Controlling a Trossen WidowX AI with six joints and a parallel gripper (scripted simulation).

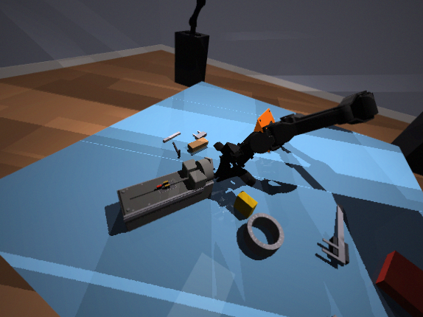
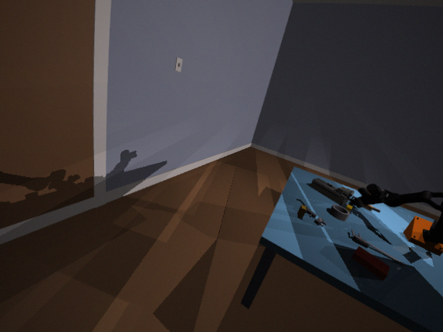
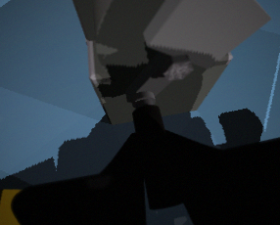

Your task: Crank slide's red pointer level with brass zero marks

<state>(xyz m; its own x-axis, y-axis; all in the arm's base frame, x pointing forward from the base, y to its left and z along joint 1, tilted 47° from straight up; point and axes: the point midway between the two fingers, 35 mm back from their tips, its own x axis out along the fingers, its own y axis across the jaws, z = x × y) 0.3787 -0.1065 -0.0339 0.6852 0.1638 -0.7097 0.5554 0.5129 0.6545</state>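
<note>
Right now the yellow block is 12 cm to the left of my gripper tip, 3 cm ahead of it and 1 cm below it. From my gripper tip the other things lie so: dark crank handle 2 cm above, 1 cm to the left, 1 cm behind; red pointer 15 cm ahead, 12 cm to the right, 4 cm above; brown block 16 cm behind, 15 cm to the right, 3 cm below.
</note>
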